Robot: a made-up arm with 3 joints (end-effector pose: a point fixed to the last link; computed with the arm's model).
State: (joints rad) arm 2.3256 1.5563 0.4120
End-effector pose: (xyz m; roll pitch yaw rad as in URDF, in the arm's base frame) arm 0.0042 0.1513 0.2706 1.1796 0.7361 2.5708
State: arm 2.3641 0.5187 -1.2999
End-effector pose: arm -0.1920 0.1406 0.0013 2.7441 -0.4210 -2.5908
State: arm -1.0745 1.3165 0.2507
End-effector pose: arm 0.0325 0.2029 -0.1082 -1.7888 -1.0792 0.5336
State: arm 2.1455 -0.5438 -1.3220
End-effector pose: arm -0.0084 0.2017 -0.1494 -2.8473 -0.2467 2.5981
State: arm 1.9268 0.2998 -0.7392
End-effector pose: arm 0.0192 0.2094 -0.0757 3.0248 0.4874 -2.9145
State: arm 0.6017 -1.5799 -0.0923
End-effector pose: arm 0.1162 -0.1667 0.2767 1.6430 0.5979 0.1117
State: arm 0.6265 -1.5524 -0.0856
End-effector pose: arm 0.1230 -0.1615 0.2783 1.6143 0.6254 0.1056
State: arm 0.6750 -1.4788 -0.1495
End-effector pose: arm 0.1533 -0.1419 0.2701 1.5993 0.6798 0.1919
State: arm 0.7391 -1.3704 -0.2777
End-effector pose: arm 0.1982 -0.1067 0.2467 1.6304 0.7589 0.3793
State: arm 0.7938 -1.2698 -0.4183
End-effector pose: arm 0.2346 -0.0672 0.2149 1.7186 0.8271 0.6102
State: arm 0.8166 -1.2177 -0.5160
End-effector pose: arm 0.2513 -0.0416 0.1925 1.8056 0.8492 0.7766
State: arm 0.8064 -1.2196 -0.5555
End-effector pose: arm 0.2539 -0.0360 0.1876 1.8387 0.8313 0.8254
